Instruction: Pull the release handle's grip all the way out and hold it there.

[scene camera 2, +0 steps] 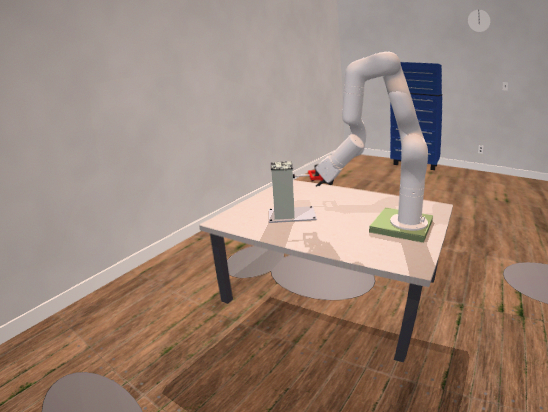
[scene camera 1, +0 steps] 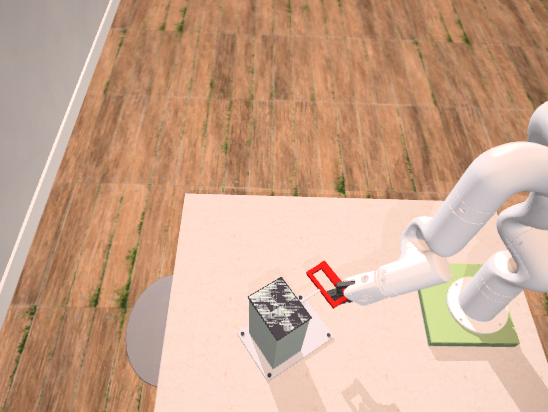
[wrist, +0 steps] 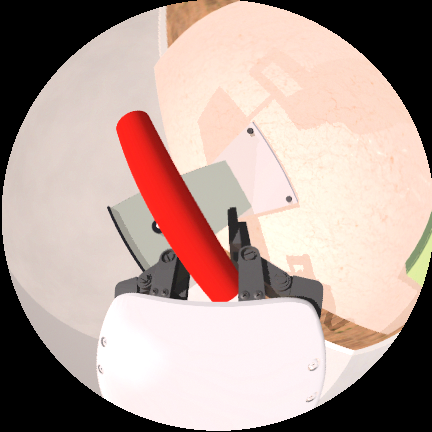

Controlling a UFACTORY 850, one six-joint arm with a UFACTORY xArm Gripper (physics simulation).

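Note:
The release handle's red rectangular grip (scene camera 1: pixel 332 274) (scene camera 2: pixel 312 175) (wrist: pixel 175 205) stands off the side of the grey-green box (scene camera 1: pixel 275 345) (scene camera 2: pixel 283 195) (wrist: pixel 215 190). A thin pale rod (scene camera 1: pixel 311 295) (scene camera 2: pixel 301 175) shows between the box and the grip. My gripper (scene camera 1: pixel 335 293) (scene camera 2: pixel 317 177) is shut on the grip near one end, on the side facing the arm, high above the table. In the wrist view the red bar crosses in front of one finger, so that fingertip is hidden; the other dark fingertip shows beside the bar.
The box stands upright on a pale plate (scene camera 1: pixel 316 336) (scene camera 2: pixel 302 215) (wrist: pixel 265 175) with dark bolts, on the table (scene camera 1: pixel 225 225) (scene camera 2: pixel 240 220). The arm's base stands on a green block (scene camera 1: pixel 435 325) (scene camera 2: pixel 382 222). A blue cabinet (scene camera 2: pixel 432 110) stands by the back wall.

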